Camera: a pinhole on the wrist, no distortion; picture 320 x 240 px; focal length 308.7 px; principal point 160.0 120.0 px. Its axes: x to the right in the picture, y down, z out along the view. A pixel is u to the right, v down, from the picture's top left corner.
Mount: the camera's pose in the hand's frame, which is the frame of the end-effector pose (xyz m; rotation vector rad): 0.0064 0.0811 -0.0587 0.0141 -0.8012 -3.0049
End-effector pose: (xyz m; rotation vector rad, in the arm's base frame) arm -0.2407 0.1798 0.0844 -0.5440 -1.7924 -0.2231
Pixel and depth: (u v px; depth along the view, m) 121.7 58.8 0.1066
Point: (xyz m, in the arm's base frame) -0.1920 0.3273 0.0745
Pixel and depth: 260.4 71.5 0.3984
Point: -0.2783 0.5424 -0.1568
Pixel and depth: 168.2 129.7 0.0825
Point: -0.1969 0.2910 0.0678
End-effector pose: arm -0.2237 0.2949 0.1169 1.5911 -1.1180 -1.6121
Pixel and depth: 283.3 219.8 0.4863
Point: -0.6652 0.4453 0.3322
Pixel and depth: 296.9 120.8 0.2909
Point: -0.4331 0.3336 0.3563
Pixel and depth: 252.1 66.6 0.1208
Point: -0.2775 0.2556 0.2681
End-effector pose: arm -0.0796 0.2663 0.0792 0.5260 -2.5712 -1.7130
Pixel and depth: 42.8 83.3 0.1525
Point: -0.1969 0.3675 0.1992
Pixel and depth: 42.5 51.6 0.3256
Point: -0.3150 0.5074 0.2600
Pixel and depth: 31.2 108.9 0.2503
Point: -0.2679 0.4495 0.1932
